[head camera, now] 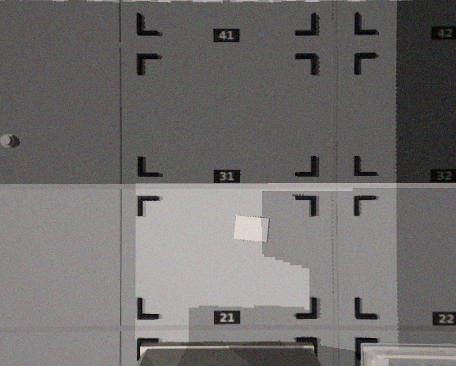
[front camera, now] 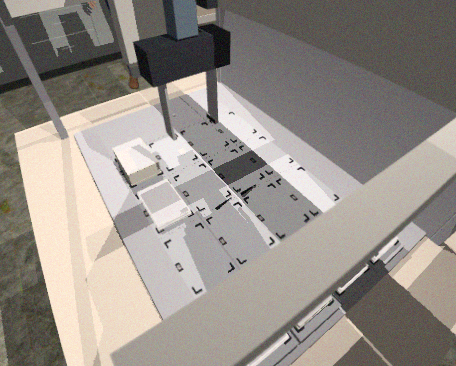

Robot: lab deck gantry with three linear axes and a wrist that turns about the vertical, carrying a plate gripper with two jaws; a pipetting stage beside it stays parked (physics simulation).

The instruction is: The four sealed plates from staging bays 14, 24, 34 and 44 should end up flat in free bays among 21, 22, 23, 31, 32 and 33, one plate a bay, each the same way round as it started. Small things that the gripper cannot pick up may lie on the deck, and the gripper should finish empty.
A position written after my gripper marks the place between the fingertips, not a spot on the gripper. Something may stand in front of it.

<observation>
In view: my gripper (front camera: 192, 127), a tall pale box (front camera: 138, 163), a small pale square piece (head camera: 246, 228) and a bay 21 (head camera: 180, 257).
The bay 21 also shows in the front camera view (front camera: 165, 147).
</observation>
